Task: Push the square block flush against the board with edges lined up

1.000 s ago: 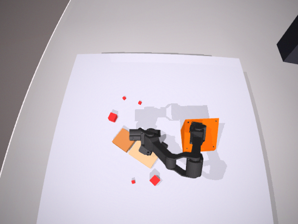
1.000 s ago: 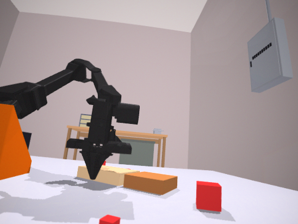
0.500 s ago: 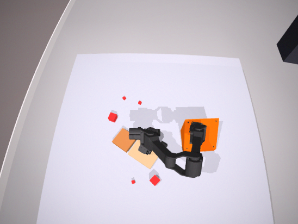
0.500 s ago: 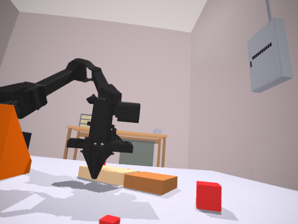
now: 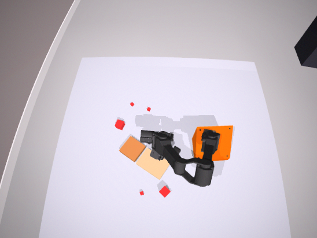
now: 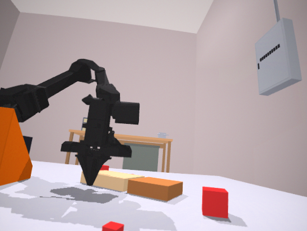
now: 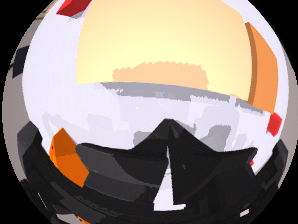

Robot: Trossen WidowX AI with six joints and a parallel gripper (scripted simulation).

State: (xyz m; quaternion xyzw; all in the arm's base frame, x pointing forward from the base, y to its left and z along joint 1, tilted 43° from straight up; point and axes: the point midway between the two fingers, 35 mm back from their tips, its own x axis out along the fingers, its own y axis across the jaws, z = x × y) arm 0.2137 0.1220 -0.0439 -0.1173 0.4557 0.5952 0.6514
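The board is 40 mm ahead of my gripper tip, 80 mm to the left of it and 10 mm above it. From my gripper tip the other things lie so: square block 160 mm ahead, 10 mm to the left, 10 mm above.
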